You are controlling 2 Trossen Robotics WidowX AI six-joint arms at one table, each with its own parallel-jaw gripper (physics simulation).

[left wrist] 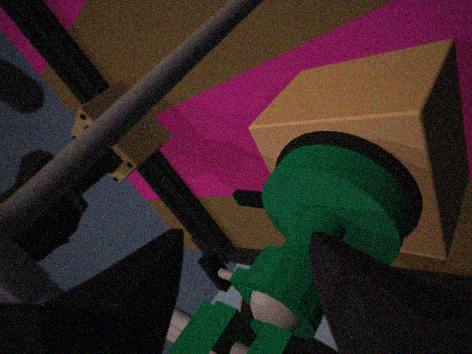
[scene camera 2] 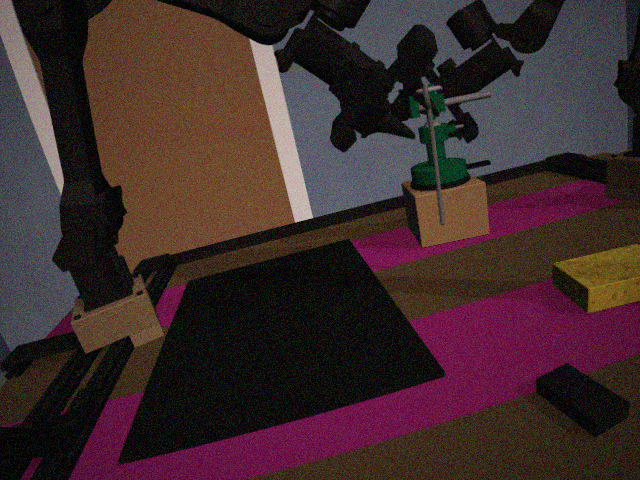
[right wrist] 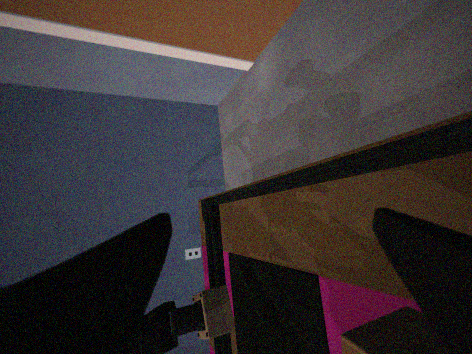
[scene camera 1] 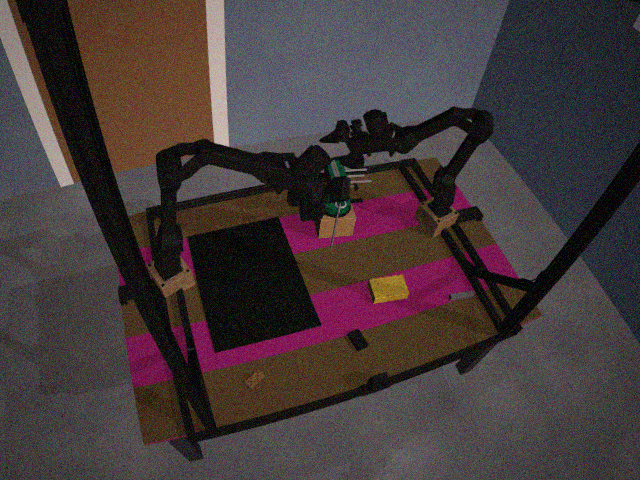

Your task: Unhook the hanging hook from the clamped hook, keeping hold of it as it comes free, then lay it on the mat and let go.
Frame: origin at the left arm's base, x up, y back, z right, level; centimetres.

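Seen in the pictures: left gripper, between the fingertips: (left wrist: 247, 242) (scene camera 2: 426, 125) (scene camera 1: 335, 200); right gripper, between the fingertips: (scene camera 2: 407, 122) (right wrist: 270, 219) (scene camera 1: 325, 150); left arm's base, origin of its link: (scene camera 2: 109, 295) (right wrist: 200, 315) (scene camera 1: 168, 268); right arm's base, origin of its link: (scene camera 1: 439, 208).
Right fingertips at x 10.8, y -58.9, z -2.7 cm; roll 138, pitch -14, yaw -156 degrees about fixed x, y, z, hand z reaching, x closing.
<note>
Pixels of each thing's top centre, then the offset from my right fingertips to it. "pt": a spot on its surface instead. Level surfaces: height alone.
- hanging hook, centre of its top: (scene camera 2: 423, 83) (scene camera 1: 339, 206) dz +24.8, dx +7.0, dy +17.7 cm
- clamped hook, a spot on its surface: (scene camera 2: 467, 98) pt dz +18.9, dx +3.5, dy +4.0 cm
- black mat, height of its surface: dx -16.9 cm
- wooden block, centre of its top: (left wrist: 342, 191) (scene camera 2: 440, 182) (scene camera 1: 334, 205) dz +14.1, dx -8.9, dy +7.0 cm
- yellow block, centre of its top: (scene camera 2: 614, 264) (scene camera 1: 389, 286) dz +43.0, dx -14.6, dy +10.9 cm
- black block, centre of its top: (scene camera 2: 580, 390) (scene camera 1: 358, 338) dz +49.2, dx -16.0, dy +28.8 cm
- small orange-brown piece, centre of its top: (scene camera 1: 254, 378) dz +41.2, dx -16.6, dy +57.2 cm
- grey piece, centre of its top: (scene camera 1: 462, 294) dz +59.1, dx -16.0, dy -6.1 cm
The hanging hook (scene camera 1: 337, 224) (scene camera 2: 435, 170) is a long grey rod hanging steeply before the wooden block; its shaft (left wrist: 125, 110) crosses the left wrist view diagonally. Its top is near the clamped hook (scene camera 2: 467, 98) (scene camera 1: 356, 169), a grey rod held in the green clamp (scene camera 1: 338, 206) (scene camera 2: 439, 170) (left wrist: 320, 195); the contact is unclear. My left gripper (left wrist: 247, 242) (scene camera 2: 412, 121) is partly open beside the clamp's upper part, fingers apart, with no held thing visible. My right gripper (right wrist: 270, 220) (scene camera 1: 338, 134) is wide open and empty, behind the clamp. The black mat (scene camera 1: 253, 284) (scene camera 2: 289, 351) (right wrist: 275, 300) lies flat.
The clamp stands on a wooden block (scene camera 1: 337, 228) (scene camera 2: 454, 217) (left wrist: 340, 95). A yellow block (scene camera 1: 388, 288) (scene camera 2: 610, 273) and a black block (scene camera 1: 357, 339) (scene camera 2: 581, 397) lie right of the mat. A small orange-brown piece (scene camera 1: 254, 379) and a grey piece (scene camera 1: 461, 295) lie nearer the front.
</note>
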